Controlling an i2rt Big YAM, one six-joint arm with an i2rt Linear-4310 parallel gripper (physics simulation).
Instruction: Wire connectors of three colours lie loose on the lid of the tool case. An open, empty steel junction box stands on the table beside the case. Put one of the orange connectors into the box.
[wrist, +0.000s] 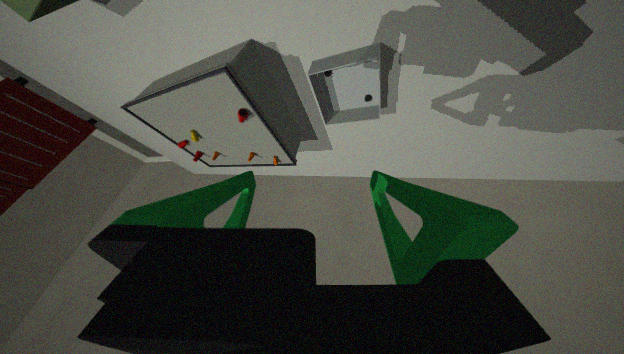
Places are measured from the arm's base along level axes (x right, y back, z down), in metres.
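Pixels of known places: gripper, fingertip midpoint: (312, 177).
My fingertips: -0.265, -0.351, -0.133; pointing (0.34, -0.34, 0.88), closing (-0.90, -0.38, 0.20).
Ahead of a thing's pixels: the offset from my fingertips to its top centre, as dx, dy, dz. "*": to the spot under its first point. Level surfaces: height alone.
My green-fingered gripper (312, 177) is open, with its fingertips wide apart and nothing between them. It is apart from the case and the box. The tool case lid @[* +0.293, +0.024, +0.131] (180, 112) is pale with a dark rim. Three orange connectors lie on it near the lower edge: one orange connector @[+0.335, -0.093, +0.108] (216, 155) at the left, a second orange connector @[+0.228, -0.109, +0.108] (252, 156) further right, and a third orange connector @[+0.179, -0.135, +0.119] (276, 160) near the lower right corner. A yellow connector @[+0.323, -0.026, +0.116] (195, 135) and red connectors @[+0.161, -0.011, +0.115] (243, 115) @[+0.392, -0.041, +0.115] (183, 144) @[+0.394, -0.084, +0.103] (198, 155) also lie there. The steel junction box @[+0.005, -0.060, +0.183] (345, 117) stands open and empty right of the case, with two dark round spots inside.
A dark red slatted object (40, 135) stands at the left. Part of a green object (35, 9) shows at the top left. The table @[dz +0.221] (450, 155) has its edge just above the fingertips in the picture. Shadows of the arm and gripper fall at the upper right.
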